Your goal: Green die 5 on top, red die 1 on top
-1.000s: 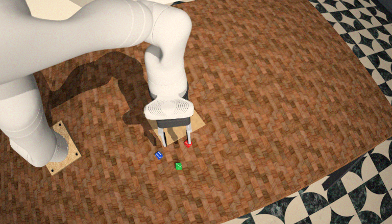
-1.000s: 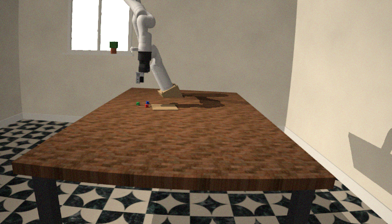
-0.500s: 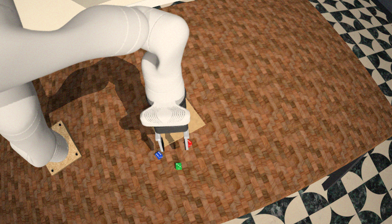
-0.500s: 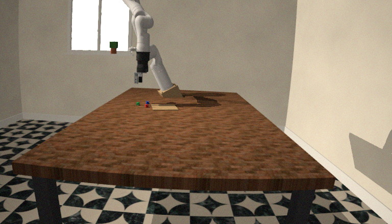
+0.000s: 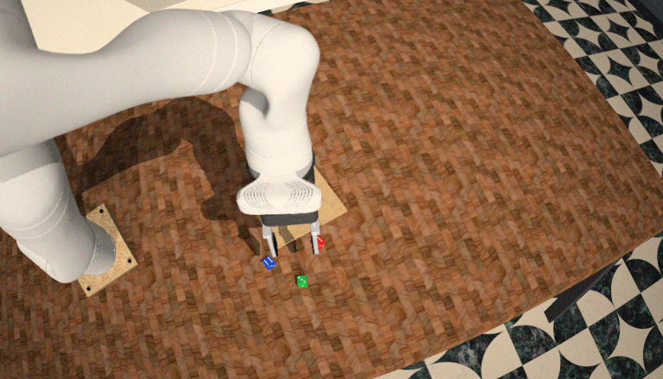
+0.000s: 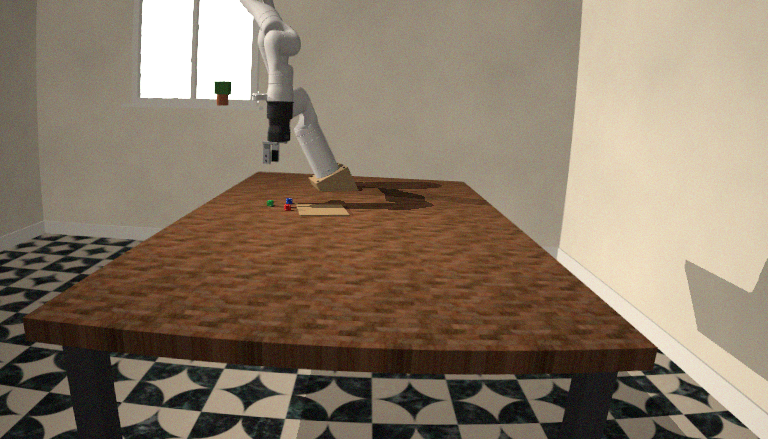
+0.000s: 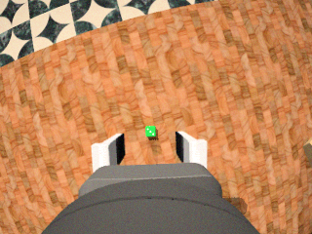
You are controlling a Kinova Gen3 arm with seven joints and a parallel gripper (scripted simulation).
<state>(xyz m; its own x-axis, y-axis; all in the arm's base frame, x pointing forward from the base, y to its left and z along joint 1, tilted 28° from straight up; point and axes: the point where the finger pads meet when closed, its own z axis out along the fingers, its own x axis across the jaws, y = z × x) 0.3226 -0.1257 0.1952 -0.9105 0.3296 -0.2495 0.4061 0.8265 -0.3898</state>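
My gripper is now 14 cm above the green die. Round my hand: tan mat (6 cm ahead, 15 cm to the left, 15 cm below); red die (6 cm ahead, 5 cm to the left, 14 cm below); blue die (3 cm behind, 6 cm to the left, 14 cm below).
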